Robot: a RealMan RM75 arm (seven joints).
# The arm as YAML. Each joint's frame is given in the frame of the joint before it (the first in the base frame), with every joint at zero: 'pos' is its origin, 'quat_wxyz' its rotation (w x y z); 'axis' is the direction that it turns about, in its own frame. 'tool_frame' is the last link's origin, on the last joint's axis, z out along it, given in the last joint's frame.
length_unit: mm
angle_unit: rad
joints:
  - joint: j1
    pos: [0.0, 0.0, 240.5]
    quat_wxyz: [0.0, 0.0, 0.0, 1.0]
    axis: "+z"
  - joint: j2
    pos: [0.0, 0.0, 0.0]
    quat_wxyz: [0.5, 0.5, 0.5, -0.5]
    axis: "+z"
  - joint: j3
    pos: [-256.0, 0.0, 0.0]
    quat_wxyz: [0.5, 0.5, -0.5, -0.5]
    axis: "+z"
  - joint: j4
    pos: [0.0, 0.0, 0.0]
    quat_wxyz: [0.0, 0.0, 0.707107, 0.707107]
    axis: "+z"
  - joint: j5
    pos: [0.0, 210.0, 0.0]
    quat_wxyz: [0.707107, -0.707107, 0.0, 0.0]
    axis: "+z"
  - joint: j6
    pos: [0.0, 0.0, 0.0]
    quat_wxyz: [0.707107, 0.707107, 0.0, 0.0]
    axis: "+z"
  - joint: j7
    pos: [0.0, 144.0, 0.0]
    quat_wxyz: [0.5, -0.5, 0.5, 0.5]
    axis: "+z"
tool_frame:
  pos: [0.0, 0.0, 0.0]
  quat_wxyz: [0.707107, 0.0, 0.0, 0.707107]
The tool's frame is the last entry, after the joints.
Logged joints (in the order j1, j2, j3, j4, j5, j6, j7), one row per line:
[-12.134 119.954 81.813 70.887 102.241 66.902 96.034]
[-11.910 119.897 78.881 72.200 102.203 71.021 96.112]
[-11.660 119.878 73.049 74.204 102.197 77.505 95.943]
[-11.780 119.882 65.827 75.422 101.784 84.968 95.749]
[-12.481 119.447 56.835 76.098 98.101 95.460 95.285]
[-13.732 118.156 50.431 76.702 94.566 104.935 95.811]
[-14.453 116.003 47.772 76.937 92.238 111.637 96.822]
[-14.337 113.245 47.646 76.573 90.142 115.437 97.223]
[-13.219 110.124 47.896 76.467 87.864 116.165 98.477]
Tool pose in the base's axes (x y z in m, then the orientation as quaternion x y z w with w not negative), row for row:
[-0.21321 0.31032 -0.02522 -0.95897 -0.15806 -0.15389 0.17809]
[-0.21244 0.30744 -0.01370 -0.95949 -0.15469 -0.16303 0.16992]
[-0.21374 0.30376 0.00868 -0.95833 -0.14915 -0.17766 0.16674]
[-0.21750 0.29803 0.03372 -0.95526 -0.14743 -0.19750 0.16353]
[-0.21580 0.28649 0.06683 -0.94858 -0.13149 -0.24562 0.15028]
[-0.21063 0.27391 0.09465 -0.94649 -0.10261 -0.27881 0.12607]
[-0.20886 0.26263 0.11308 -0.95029 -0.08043 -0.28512 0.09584]
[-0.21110 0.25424 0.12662 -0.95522 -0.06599 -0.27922 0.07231]
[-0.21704 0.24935 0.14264 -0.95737 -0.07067 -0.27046 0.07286]
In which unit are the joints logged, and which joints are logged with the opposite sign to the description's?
The joints are logged in degrees. Opposite sign: j2, j7.
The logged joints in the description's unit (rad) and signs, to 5 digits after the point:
[-0.21178 -2.09359 1.42791 1.23721 1.78444 1.16766 -1.67611]
[-0.20787 -2.09260 1.37673 1.26013 1.78378 1.23955 -1.67747]
[-0.20351 -2.09227 1.27495 1.29510 1.78367 1.35272 -1.67452]
[-0.20560 -2.09234 1.14890 1.31636 1.77647 1.48297 -1.67114]
[-0.21783 -2.08474 0.99196 1.32816 1.71219 1.66609 -1.66304]
[-0.23967 -2.06221 0.88019 1.33870 1.65049 1.83146 -1.67222]
[-0.25225 -2.02463 0.83378 1.34280 1.60986 1.94843 -1.68986]
[-0.25023 -1.97650 0.83158 1.33645 1.57327 2.01476 -1.69686]
[-0.23072 -1.92203 0.83594 1.33460 1.53352 2.02746 -1.71875]

